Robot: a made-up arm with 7 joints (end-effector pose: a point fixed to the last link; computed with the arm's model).
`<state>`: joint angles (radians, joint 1 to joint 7).
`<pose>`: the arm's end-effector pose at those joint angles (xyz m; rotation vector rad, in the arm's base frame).
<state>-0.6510 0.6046 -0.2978 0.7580 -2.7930 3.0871 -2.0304</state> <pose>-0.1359 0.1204 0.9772 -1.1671 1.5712 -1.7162</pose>
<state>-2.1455 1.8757 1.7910 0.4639 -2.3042 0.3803 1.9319</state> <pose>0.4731 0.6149 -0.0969 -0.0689 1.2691 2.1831</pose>
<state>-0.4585 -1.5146 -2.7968 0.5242 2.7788 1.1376 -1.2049</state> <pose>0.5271 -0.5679 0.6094 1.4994 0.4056 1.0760</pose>
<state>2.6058 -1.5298 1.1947 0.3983 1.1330 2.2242 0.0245</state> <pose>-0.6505 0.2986 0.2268 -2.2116 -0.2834 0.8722</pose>
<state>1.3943 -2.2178 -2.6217 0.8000 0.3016 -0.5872 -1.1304</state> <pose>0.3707 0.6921 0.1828 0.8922 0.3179 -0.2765</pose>
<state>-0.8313 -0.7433 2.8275 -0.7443 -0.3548 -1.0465 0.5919</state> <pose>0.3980 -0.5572 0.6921 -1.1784 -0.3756 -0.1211</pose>
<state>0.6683 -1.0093 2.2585 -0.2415 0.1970 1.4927 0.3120</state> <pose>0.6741 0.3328 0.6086 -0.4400 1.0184 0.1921</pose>
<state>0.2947 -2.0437 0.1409 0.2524 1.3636 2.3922 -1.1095</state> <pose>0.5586 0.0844 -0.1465 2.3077 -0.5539 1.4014</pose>
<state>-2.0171 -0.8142 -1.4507 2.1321 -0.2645 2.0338 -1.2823</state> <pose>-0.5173 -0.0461 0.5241 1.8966 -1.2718 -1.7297</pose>
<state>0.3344 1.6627 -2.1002 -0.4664 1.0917 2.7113 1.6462</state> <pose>-0.6657 -0.2132 0.2638 -1.7243 1.6947 1.4636</pose>
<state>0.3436 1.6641 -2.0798 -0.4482 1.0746 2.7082 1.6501</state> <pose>-0.6635 -0.2218 0.2581 -1.7546 1.6759 1.4573</pose>
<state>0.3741 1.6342 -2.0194 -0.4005 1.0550 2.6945 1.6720</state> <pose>-0.6574 -0.2523 0.2670 -1.8509 1.6888 1.4646</pose>
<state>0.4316 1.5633 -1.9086 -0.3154 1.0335 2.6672 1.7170</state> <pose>-0.6407 -0.3119 0.2989 -2.0424 1.7410 1.4865</pose>
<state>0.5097 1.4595 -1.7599 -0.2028 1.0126 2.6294 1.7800</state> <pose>-0.6036 -0.3927 0.3570 2.0825 -1.6281 -1.3466</pose>
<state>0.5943 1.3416 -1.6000 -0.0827 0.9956 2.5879 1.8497</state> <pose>-0.5421 -0.4727 0.4353 1.9872 -1.4121 -1.1080</pose>
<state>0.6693 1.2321 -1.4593 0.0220 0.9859 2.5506 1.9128</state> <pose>-0.4683 -0.5291 0.5165 1.8786 -1.2199 -0.8865</pose>
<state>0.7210 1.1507 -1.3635 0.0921 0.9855 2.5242 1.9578</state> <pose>-0.4068 -0.5556 0.5795 1.7887 -1.0880 -0.7251</pose>
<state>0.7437 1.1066 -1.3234 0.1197 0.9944 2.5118 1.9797</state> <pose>-0.3760 -0.5618 0.6132 1.7377 -1.0321 -0.6454</pose>
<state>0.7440 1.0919 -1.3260 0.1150 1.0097 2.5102 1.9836</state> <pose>-0.3727 -0.5588 0.6232 1.7199 -1.0348 -0.6304</pose>
